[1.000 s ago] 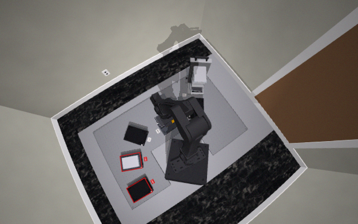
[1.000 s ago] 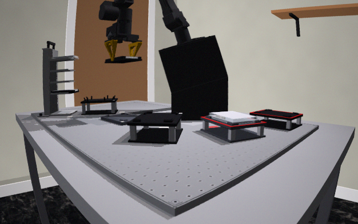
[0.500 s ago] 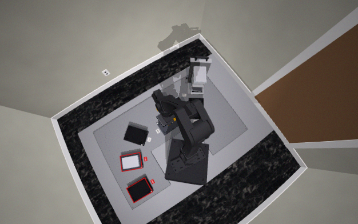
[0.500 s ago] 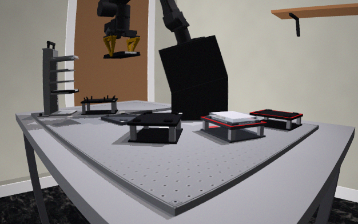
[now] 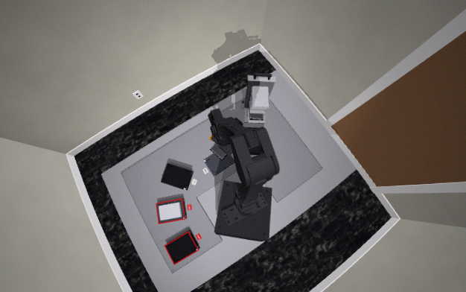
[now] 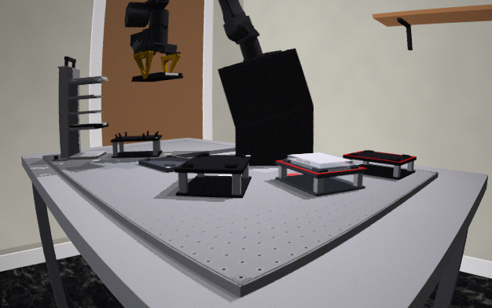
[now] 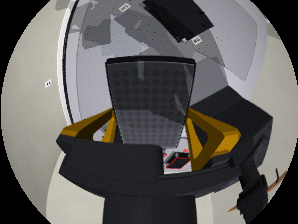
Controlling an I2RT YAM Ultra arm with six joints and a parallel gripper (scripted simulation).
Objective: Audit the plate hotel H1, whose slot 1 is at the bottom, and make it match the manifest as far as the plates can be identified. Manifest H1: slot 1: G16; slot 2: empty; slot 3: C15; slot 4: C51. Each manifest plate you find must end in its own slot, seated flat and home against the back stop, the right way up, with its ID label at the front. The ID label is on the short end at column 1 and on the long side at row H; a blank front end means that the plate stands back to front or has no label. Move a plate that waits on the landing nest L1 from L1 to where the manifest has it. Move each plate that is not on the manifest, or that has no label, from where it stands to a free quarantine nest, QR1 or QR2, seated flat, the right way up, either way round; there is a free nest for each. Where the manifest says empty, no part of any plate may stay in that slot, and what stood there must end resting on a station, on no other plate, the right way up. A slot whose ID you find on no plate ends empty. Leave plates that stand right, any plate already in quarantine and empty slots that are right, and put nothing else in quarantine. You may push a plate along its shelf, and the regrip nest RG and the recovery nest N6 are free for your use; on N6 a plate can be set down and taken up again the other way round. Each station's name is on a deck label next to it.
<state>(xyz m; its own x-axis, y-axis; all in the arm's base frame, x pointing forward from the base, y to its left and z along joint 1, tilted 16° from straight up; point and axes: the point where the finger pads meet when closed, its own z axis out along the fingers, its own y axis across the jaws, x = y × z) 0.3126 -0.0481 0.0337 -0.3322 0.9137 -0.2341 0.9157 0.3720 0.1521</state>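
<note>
Now: hand 10 mm past the pinned nest, 200 mm to the left of it and 190 mm above it. Round my hand: hotel foot (170 mm ahead, 300 mm to the right, 240 mm below); then H1 deck label (150 mm ahead, 180 mm to the right, 250 mm below); then grey plate hotel H1 (220 mm ahead, 330 mm to the right, 90 mm below).
</note>
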